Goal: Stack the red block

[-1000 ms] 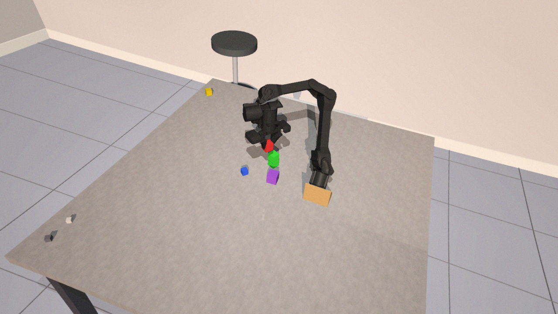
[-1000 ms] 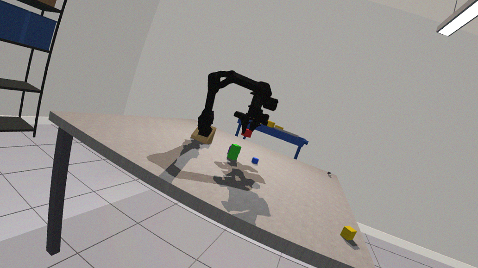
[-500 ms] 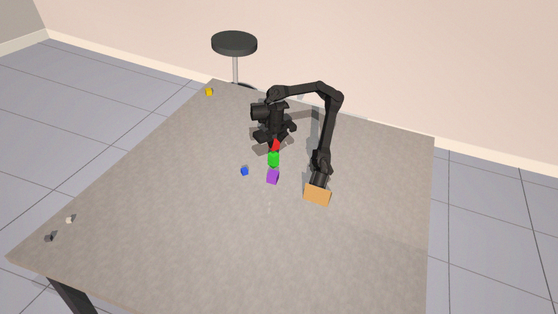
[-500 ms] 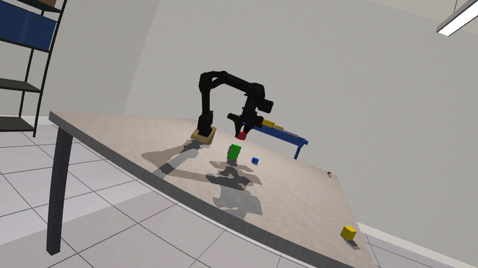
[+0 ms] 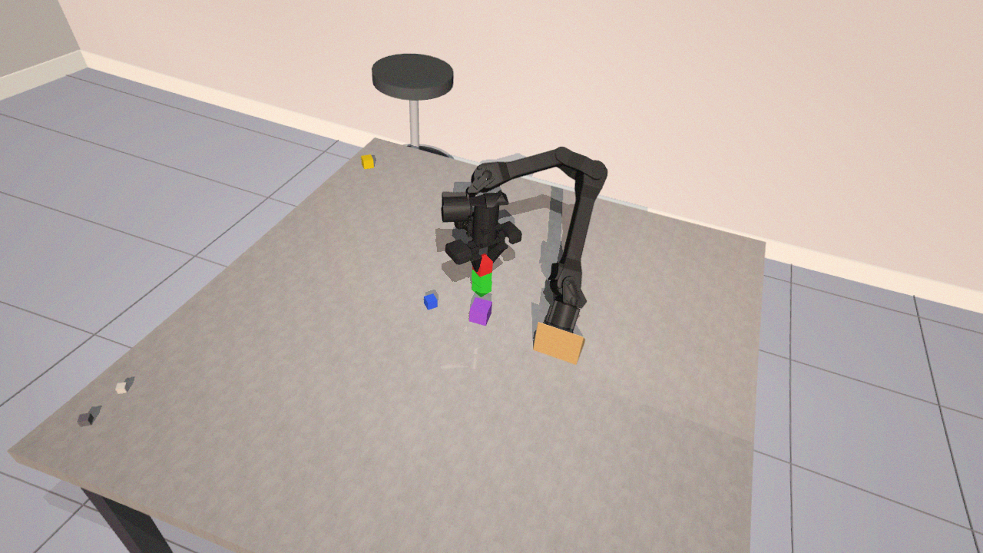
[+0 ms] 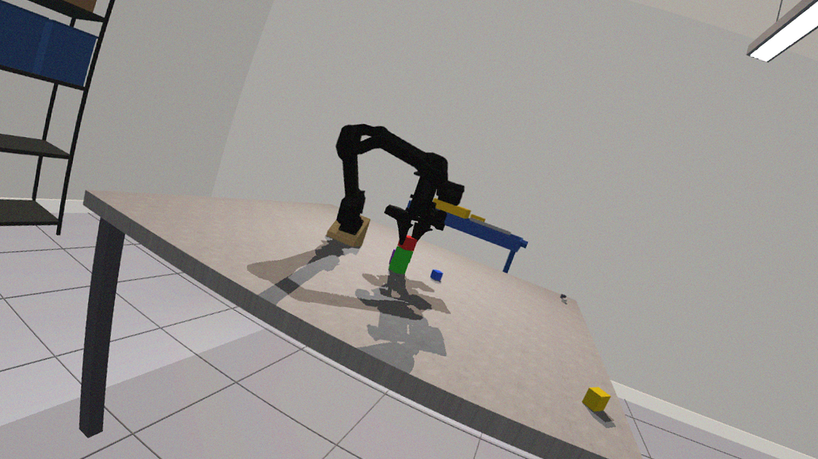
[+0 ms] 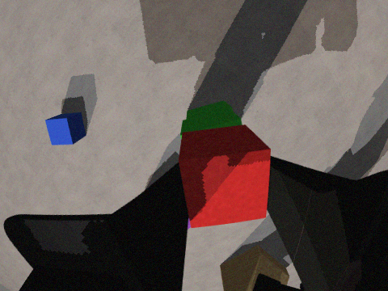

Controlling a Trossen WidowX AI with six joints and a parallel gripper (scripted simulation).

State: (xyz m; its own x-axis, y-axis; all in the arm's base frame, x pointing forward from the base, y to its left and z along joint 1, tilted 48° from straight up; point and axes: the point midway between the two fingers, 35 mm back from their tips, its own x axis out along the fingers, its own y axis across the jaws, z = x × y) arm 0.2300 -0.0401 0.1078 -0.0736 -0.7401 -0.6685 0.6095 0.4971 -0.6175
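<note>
Right now my gripper tip is 1 cm below the red block. The rest, counted from my gripper tip: yellow block (53 cm ahead, 41 cm to the right, 6 cm below); small blue block (10 cm ahead, 9 cm to the left, 7 cm below); purple block (9 cm to the left, 6 cm below, 3 cm behind).
</note>
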